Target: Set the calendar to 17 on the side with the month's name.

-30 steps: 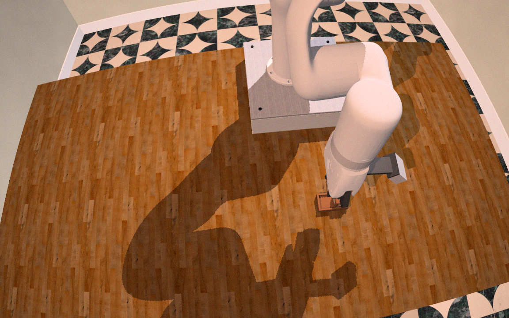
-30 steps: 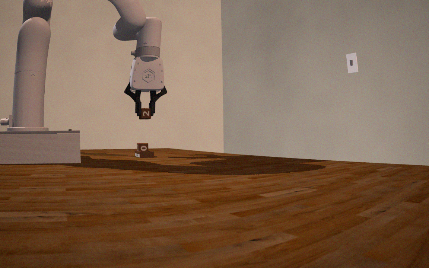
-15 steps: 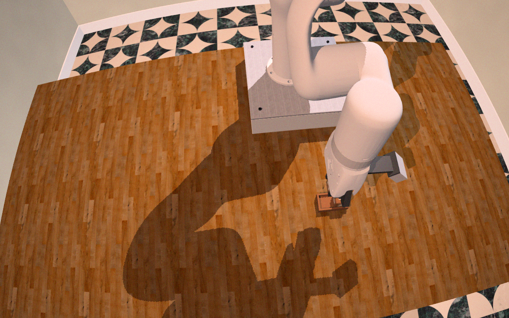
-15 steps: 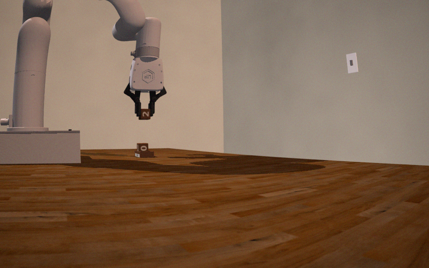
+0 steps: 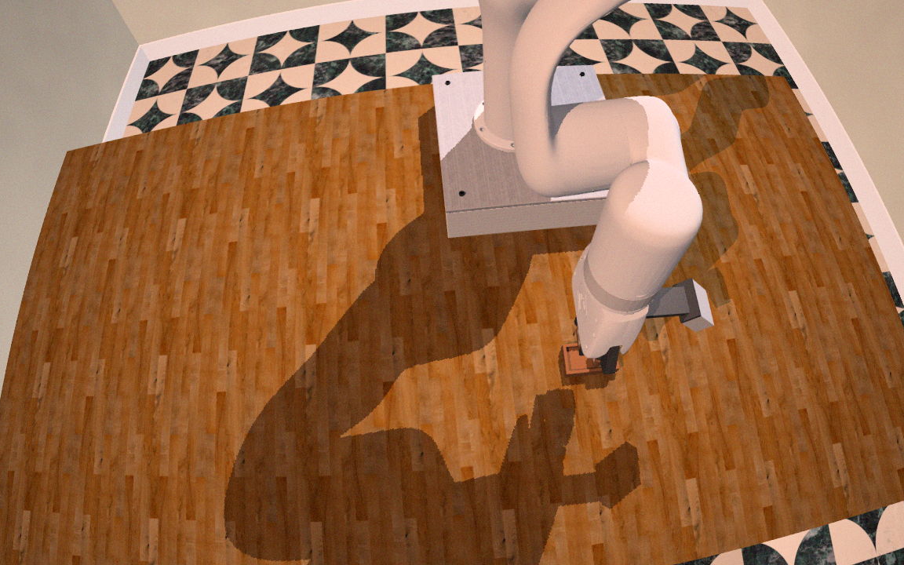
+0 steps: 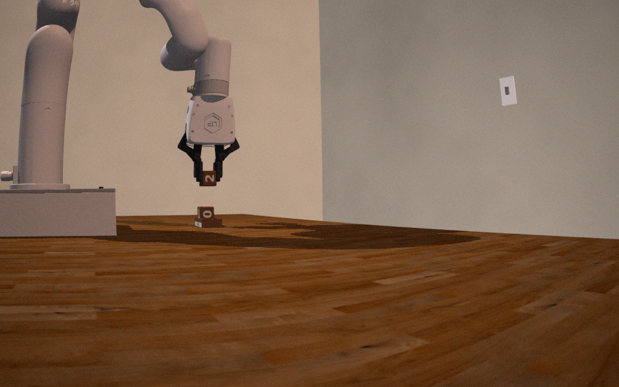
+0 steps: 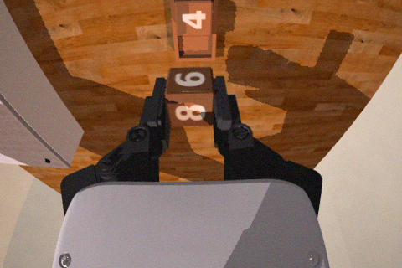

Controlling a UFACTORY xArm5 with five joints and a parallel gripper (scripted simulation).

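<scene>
The brown tray is 100 mm below my hand and 20 mm to the left of it.
</scene>
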